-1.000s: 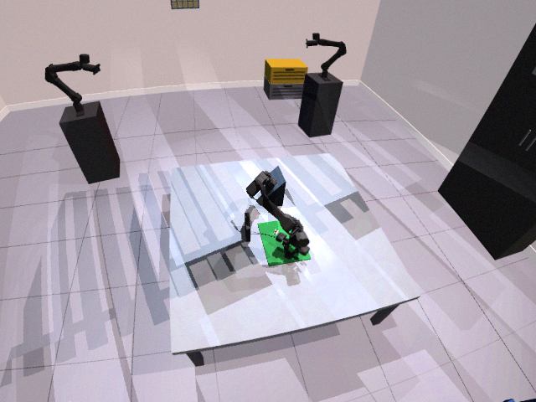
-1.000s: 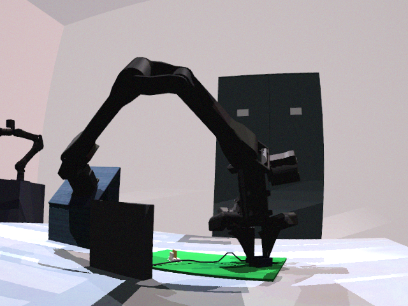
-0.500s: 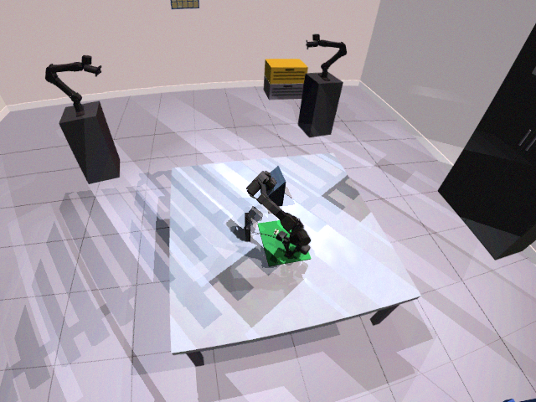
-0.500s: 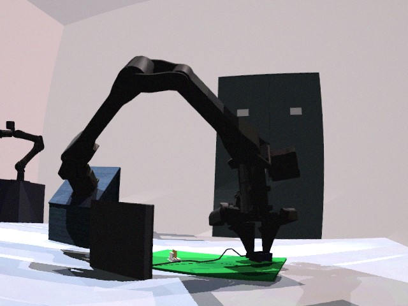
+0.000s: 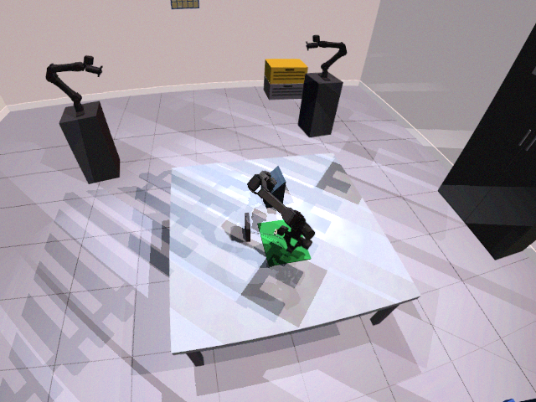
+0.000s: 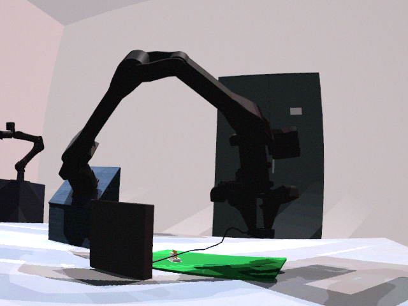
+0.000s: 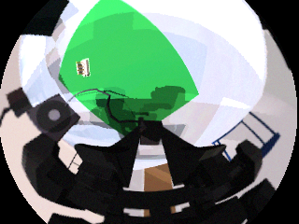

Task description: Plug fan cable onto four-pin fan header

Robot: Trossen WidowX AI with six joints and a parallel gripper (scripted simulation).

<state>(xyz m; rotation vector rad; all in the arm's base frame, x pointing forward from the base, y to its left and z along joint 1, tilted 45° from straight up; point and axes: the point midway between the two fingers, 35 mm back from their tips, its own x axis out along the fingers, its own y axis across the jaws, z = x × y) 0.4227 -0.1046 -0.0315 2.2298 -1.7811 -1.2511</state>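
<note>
My gripper tip is now 100 mm past the green board, 80 mm above it and 10 mm to the right of it. The rest, counted from my gripper tip: black fan block 220 mm behind, 160 mm to the right, 10 mm below; then black plug 10 mm to the right.
</note>
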